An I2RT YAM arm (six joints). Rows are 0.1 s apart.
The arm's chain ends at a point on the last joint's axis. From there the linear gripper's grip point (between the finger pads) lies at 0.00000 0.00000 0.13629 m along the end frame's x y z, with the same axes.
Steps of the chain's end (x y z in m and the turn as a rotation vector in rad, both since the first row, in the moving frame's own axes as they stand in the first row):
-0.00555 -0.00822 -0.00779 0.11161 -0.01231 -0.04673
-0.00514 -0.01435 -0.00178 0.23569 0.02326 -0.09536
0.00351 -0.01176 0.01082 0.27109 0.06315 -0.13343
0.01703 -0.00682 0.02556 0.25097 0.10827 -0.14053
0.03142 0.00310 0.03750 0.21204 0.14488 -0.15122
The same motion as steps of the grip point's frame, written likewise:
-0.00758 -0.02335 -0.00865 0.11161 -0.01231 -0.04673
-0.00353 -0.04627 -0.00558 0.23569 0.02326 -0.09536
0.00954 -0.04869 0.00558 0.27109 0.06315 -0.13343
0.02917 -0.04152 0.02051 0.25097 0.10827 -0.14053
0.04871 -0.02685 0.03304 0.21204 0.14488 -0.15122

